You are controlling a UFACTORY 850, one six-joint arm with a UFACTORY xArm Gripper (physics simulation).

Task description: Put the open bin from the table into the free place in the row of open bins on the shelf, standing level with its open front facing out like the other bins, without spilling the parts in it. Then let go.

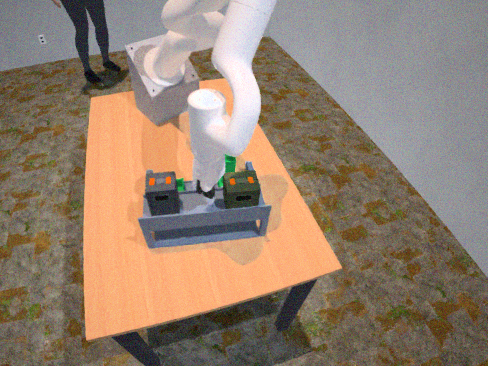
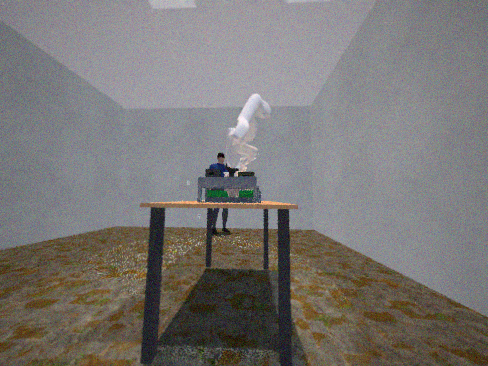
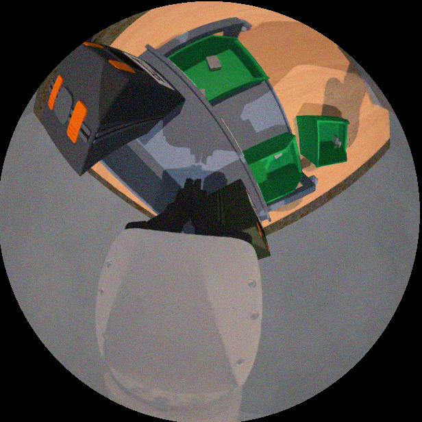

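The green open bin [image 1: 230, 164] [image 3: 307, 137] stands on the table on the robot's side of the shelf, near the olive crate's end, with a small grey part inside. The grey-blue shelf [image 1: 205, 218] [image 2: 232, 183] holds a wide green bin [image 2: 217, 193] [image 3: 232, 72] and a smaller green bin [image 2: 246, 193] [image 3: 277, 182] on its lower level, with a free gap between them. Small parts lie in both. My gripper [image 1: 207, 192] [image 3: 193, 188] is shut and empty, above the shelf's top board between two crates, apart from the table bin. Its fingertips are dark and partly blend together.
A dark grey crate [image 1: 162, 195] [image 3: 117, 95] and an olive crate [image 1: 241, 190] [image 3: 230, 205] with orange latches stand on the shelf's top, on either side of my gripper. The robot's base block [image 1: 160, 100] is at the table's far end. A person [image 1: 90, 35] [image 2: 220, 168] stands beyond it.
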